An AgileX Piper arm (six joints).
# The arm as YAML. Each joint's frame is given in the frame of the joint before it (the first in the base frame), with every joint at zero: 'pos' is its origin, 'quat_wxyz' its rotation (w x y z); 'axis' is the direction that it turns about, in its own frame. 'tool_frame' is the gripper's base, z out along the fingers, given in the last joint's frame.
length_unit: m
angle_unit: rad
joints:
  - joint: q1
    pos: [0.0, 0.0, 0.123]
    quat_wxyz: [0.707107, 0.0, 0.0, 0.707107]
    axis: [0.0, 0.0, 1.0]
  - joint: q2
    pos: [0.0, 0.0, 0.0]
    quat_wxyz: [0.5, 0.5, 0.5, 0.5]
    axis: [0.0, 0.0, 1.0]
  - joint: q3
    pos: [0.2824, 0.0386, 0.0]
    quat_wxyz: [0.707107, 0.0, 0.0, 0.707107]
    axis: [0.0, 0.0, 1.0]
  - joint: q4
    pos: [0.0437, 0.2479, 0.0]
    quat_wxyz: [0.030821, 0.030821, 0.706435, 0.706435]
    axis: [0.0, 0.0, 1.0]
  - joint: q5
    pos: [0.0, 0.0, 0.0]
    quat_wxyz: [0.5, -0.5, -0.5, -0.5]
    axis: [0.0, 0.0, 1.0]
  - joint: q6
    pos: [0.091, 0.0, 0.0]
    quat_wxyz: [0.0, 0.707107, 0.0, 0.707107]
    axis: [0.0, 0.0, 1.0]
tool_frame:
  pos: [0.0, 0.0, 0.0]
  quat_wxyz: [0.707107, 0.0, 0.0, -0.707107]
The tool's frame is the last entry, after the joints.
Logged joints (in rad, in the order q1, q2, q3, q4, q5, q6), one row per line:
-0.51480, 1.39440, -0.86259, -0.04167, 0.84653, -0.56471
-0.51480, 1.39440, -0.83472, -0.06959, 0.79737, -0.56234
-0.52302, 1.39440, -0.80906, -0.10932, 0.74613, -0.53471
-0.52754, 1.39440, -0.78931, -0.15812, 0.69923, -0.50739
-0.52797, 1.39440, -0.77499, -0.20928, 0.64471, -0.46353
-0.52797, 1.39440, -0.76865, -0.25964, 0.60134, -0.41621
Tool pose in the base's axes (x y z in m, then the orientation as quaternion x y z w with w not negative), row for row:
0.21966, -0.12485, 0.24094, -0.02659, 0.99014, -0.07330, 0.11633
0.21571, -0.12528, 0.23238, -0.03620, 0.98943, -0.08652, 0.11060
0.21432, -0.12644, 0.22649, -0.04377, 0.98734, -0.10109, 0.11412
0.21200, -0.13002, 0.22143, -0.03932, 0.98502, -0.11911, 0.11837
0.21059, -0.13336, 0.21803, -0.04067, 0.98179, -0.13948, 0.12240
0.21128, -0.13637, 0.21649, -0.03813, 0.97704, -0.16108, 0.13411
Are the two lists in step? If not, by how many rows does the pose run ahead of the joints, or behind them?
The pose runs 1 row behind the joints: the pose in row i belongs to the joints in row i - 1.
